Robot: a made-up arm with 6 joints.
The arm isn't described. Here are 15 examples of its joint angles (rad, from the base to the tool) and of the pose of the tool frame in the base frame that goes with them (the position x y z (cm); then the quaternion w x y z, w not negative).
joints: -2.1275 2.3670 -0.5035 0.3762 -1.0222 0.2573
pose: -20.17 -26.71 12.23 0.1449 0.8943 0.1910 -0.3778
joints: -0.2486 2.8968 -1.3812 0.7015 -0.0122 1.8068
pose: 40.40 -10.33 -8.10 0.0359 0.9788 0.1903 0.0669
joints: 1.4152 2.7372 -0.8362 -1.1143 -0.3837 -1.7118
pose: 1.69 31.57 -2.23 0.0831 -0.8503 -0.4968 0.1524
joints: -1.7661 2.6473 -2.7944 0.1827 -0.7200 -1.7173
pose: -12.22 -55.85 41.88 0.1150 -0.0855 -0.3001 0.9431
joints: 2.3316 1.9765 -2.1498 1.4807 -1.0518 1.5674
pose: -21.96 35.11 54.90 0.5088 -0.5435 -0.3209 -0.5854
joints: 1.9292 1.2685 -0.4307 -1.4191 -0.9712 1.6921
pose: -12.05 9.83 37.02 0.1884 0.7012 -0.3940 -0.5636
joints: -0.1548 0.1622 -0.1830 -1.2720 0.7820 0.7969
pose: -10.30 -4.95 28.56 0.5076 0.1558 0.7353 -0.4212
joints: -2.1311 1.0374 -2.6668 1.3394 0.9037 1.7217
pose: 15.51 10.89 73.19 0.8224 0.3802 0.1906 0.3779
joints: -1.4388 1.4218 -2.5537 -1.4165 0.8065 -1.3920
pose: -5.79 -8.51 75.61 0.5277 -0.1563 -0.4121 0.7261
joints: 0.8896 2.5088 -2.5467 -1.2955 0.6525 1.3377
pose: 40.76 41.36 36.13 0.6748 -0.0736 0.7259 0.1109
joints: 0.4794 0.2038 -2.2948 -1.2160 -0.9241 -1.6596
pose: -49.06 -17.41 45.15 0.1777 0.4556 -0.3524 -0.7979
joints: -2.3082 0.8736 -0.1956 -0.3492 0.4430 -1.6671
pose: -2.42 -0.57 29.22 0.2095 -0.1743 -0.9426 0.1930
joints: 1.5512 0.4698 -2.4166 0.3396 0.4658 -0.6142
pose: -2.22 -39.67 61.53 0.8112 -0.0366 -0.0663 0.5799
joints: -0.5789 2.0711 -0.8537 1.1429 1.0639 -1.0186
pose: 29.07 -9.87 22.94 0.0849 0.2108 0.8675 0.4426
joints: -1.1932 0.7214 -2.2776 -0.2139 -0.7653 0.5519
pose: -11.10 31.81 67.75 0.8304 -0.3331 -0.2323 -0.3816
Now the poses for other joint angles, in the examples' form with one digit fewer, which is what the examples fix.
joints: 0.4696 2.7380 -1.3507 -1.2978 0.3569 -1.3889
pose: 39.8 16.6 -1.2 0.114 0.982 -0.016 0.152
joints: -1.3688 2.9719 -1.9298 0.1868 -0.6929 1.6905
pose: 10.4 -56.5 0.0 0.599 0.793 -0.061 0.094
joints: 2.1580 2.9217 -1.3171 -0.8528 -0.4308 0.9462
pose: -25.7 33.1 -8.4 0.073 0.837 -0.495 -0.220
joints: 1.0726 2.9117 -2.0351 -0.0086 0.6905 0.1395
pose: 24.5 44.9 -2.6 0.039 -0.452 0.891 0.024
